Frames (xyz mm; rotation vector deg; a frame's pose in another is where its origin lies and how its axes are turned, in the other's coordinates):
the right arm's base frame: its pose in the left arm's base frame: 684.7 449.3 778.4 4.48 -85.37 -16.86
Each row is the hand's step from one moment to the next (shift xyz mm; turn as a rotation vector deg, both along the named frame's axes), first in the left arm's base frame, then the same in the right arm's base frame.
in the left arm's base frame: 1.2 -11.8 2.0 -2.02 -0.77 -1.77
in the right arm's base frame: 4.8 -10.7 -2.5 -1.64 -1.44 1.75
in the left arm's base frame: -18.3 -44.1 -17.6 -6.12 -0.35 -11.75
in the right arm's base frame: -7.4 -49.2 10.9 -11.62 -3.95 5.00
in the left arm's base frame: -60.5 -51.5 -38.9 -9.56 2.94 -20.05
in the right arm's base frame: -28.5 -67.3 49.8 -20.64 -3.20 8.11
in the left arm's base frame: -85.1 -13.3 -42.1 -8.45 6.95 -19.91
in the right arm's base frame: -42.1 -34.9 78.8 -21.41 0.85 7.54
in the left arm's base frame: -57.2 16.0 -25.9 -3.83 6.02 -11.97
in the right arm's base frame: -32.0 1.1 56.4 -13.25 2.46 3.53
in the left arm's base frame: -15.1 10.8 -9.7 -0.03 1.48 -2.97
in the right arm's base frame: -12.8 5.9 15.5 -3.24 0.73 -0.03
